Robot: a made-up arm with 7 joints. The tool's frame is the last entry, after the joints.
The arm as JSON. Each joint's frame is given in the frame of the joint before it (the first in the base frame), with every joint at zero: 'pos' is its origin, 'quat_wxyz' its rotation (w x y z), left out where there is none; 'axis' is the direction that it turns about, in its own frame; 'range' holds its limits. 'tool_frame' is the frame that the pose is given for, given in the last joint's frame.
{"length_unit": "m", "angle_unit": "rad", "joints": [
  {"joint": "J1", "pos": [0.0, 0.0, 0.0], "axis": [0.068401, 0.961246, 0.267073], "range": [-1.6, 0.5]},
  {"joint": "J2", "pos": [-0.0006, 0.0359, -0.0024], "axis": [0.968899, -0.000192, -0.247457], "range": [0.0, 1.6]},
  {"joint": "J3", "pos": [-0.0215, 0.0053, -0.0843], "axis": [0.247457, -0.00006, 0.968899], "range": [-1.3, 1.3]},
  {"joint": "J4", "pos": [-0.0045, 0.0, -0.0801], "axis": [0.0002, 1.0, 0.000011], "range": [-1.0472, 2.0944]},
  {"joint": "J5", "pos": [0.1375, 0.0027, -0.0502], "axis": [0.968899, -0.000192, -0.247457], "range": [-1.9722, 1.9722]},
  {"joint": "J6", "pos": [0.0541, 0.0, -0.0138], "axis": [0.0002, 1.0, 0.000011], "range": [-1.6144, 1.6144]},
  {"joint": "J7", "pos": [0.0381, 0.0, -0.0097], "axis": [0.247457, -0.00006, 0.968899], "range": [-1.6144, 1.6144]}
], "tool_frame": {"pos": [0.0, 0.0, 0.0], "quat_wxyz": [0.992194, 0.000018, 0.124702, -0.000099]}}
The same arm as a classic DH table. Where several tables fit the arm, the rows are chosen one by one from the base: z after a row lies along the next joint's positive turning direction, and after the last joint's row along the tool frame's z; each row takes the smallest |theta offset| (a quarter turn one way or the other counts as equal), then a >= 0, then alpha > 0; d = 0 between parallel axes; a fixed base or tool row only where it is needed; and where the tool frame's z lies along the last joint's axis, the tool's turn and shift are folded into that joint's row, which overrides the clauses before.
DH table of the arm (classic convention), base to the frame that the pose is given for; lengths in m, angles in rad. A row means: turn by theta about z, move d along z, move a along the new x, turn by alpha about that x. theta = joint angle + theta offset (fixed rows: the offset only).
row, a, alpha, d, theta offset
base (fixed), 0, -1.3004, 0, -0.071
J1, -0.0123, -1.5708, 0.0338, -1.3111
J2, -0.0053, 1.5708, 0, 1.2915
J3, 0.0155, -1.5708, -0.1657, 1.5708
J4, 0.0146, 1.5708, 0.0027, 1.5708
J5, 0, -1.5708, 0.2015, 0
J6, 0.0393, 1.5708, 0, -1.5708
J7, 0, 0, 0, 0
Joint limits (rad, base to tool): -1.6..0.5 0..1.6 -1.3..1.3 -1.0472..2.0944 -1.9722..1.9722 -1.6144..1.6144 -1.6144..1.6144

